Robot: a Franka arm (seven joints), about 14 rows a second.
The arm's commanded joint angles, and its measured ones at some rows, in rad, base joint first. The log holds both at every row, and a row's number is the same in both.
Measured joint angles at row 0:
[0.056, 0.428, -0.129, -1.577, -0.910, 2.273, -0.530]
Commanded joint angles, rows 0 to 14:
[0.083, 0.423, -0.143, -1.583, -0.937, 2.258, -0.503]
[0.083, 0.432, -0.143, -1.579, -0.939, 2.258, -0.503]
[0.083, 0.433, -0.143, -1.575, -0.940, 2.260, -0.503]
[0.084, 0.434, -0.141, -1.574, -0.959, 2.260, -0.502]
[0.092, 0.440, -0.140, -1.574, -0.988, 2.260, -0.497]
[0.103, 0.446, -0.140, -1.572, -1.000, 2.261, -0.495]
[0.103, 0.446, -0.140, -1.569, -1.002, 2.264, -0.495]
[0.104, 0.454, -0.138, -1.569, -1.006, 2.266, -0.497]
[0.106, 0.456, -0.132, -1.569, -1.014, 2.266, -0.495]
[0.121, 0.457, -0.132, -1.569, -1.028, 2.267, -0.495]
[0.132, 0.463, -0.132, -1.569, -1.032, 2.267, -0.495]
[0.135, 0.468, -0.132, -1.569, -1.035, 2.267, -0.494]
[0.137, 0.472, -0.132, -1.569, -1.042, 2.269, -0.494]
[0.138, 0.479, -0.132, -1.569, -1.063, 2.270, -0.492]
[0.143, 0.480, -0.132, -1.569, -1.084, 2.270, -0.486]
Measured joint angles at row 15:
[0.133, 0.471, -0.125, -1.578, -1.031, 2.271, -0.520]
